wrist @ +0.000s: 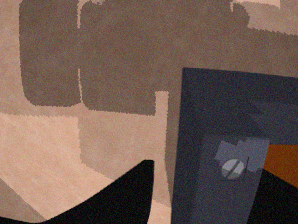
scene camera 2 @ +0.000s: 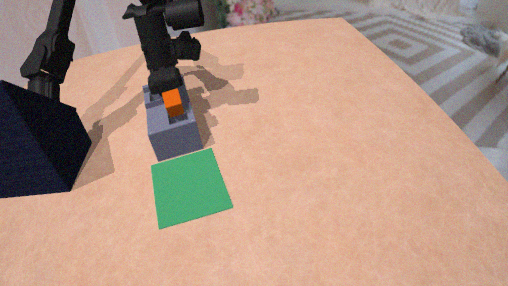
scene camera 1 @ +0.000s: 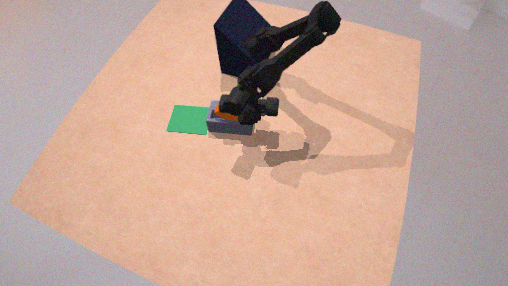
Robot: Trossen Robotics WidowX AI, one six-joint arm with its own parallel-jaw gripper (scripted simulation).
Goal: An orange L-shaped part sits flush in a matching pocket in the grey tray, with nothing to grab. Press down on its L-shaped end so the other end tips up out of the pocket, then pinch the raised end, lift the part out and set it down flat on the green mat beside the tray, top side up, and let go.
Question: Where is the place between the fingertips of my gripper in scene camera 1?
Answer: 250,120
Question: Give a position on a green mat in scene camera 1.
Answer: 185,119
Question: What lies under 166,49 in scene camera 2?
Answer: My gripper.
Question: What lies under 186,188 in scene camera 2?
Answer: A green mat.
